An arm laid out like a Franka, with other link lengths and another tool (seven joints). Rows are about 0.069 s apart.
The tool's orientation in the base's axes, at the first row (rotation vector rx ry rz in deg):
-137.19 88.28 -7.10
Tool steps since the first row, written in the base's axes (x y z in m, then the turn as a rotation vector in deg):
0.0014 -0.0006 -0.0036 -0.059 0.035 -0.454
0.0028 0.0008 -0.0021 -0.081 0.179 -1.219
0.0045 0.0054 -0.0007 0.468 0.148 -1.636
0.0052 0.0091 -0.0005 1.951 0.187 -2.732
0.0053 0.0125 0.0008 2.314 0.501 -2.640
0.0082 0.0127 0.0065 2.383 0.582 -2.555
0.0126 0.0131 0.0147 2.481 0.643 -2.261
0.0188 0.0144 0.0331 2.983 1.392 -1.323
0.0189 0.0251 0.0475 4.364 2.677 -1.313
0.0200 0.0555 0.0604 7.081 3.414 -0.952
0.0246 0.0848 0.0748 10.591 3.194 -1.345
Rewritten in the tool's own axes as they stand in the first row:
0.0014 0.0000 0.0036 -0.018 0.169 0.427
0.0006 -0.0022 0.0028 -0.093 0.352 1.180
-0.0029 -0.0058 0.0027 0.202 0.003 1.696
-0.0060 -0.0079 0.0034 0.888 -0.997 3.086
-0.0091 -0.0097 0.0029 0.751 -1.463 3.142
-0.0085 -0.0140 -0.0019 0.700 -1.579 3.092
-0.0077 -0.0203 -0.0086 0.662 -1.773 2.846
-0.0078 -0.0316 -0.0245 0.121 -2.772 2.211
-0.0186 -0.0399 -0.0361 -0.453 -4.481 2.766
-0.0466 -0.0563 -0.0422 0.004 -7.251 3.183
-0.0723 -0.0758 -0.0492 1.724 -10.130 4.311

